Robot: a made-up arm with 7 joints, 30 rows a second.
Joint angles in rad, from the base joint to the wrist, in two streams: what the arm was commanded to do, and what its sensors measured. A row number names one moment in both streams.
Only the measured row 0 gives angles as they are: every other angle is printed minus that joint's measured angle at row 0.
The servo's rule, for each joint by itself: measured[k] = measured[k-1] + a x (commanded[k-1-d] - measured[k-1]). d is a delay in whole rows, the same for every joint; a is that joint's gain. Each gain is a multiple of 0.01, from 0.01 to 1. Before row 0 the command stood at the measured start. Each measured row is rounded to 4 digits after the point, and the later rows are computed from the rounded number. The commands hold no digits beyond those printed.
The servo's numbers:
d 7
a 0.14 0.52 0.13 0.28 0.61 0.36 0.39
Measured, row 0:
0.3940 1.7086 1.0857 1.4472 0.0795 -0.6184 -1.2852
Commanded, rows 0 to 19:
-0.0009 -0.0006 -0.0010 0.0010 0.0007 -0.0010 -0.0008
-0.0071 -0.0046 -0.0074 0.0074 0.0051 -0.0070 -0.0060
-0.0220 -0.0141 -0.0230 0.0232 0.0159 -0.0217 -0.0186
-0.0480 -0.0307 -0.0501 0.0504 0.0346 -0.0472 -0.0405
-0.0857 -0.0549 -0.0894 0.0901 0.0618 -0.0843 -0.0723
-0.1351 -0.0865 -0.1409 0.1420 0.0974 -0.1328 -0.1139
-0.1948 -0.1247 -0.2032 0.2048 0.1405 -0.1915 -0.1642
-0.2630 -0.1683 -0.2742 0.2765 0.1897 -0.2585 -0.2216
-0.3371 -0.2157 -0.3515 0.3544 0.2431 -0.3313 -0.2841
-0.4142 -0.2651 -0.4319 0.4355 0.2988 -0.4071 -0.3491
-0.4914 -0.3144 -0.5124 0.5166 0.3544 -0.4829 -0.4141
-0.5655 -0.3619 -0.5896 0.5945 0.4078 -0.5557 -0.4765
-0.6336 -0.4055 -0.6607 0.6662 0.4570 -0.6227 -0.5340
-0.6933 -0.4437 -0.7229 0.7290 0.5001 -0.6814 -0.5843
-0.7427 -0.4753 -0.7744 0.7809 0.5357 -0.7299 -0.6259
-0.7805 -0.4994 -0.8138 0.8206 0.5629 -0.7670 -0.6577
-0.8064 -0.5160 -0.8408 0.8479 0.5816 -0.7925 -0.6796
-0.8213 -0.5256 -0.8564 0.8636 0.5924 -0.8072 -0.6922
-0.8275 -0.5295 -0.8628 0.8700 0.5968 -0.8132 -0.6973
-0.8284 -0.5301 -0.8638 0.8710 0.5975 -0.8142 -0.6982
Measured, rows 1 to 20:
0.0000 0.0000 0.0000 0.0000 0.0000 0.0000 0.0000
0.0000 0.0000 0.0000 0.0000 0.0000 0.0000 0.0000
0.0000 0.0000 0.0000 0.0000 0.0000 0.0000 0.0000
0.0000 0.0000 0.0000 0.0000 0.0000 0.0000 0.0000
0.0000 0.0000 0.0000 0.0000 0.0000 0.0000 0.0000
0.0000 0.0000 0.0000 0.0000 0.0000 0.0000 0.0000
0.0000 0.0000 0.0000 0.0000 0.0000 0.0000 0.0000
-0.0001 -0.0003 -0.0001 0.0003 0.0004 -0.0004 -0.0003
-0.0011 -0.0025 -0.0010 0.0023 0.0033 -0.0028 -0.0025
-0.0040 -0.0085 -0.0039 0.0082 0.0110 -0.0096 -0.0088
-0.0102 -0.0200 -0.0099 0.0200 0.0254 -0.0231 -0.0212
-0.0208 -0.0381 -0.0202 0.0396 0.0476 -0.0451 -0.0411
-0.0368 -0.0633 -0.0359 0.0683 0.0780 -0.0767 -0.0695
-0.0589 -0.0952 -0.0576 0.1065 0.1161 -0.1180 -0.1064
-0.0875 -0.1332 -0.0858 0.1541 0.1610 -0.1686 -0.1513
-0.1224 -0.1761 -0.1203 0.2102 0.2111 -0.2272 -0.2031
-0.1633 -0.2224 -0.1608 0.2733 0.2646 -0.2920 -0.2600
-0.2092 -0.2702 -0.2065 0.3414 0.3194 -0.3607 -0.3201
-0.2591 -0.3179 -0.2563 0.4123 0.3733 -0.4309 -0.3811
-0.3115 -0.3635 -0.3089 0.4834 0.4244 -0.4999 -0.4407

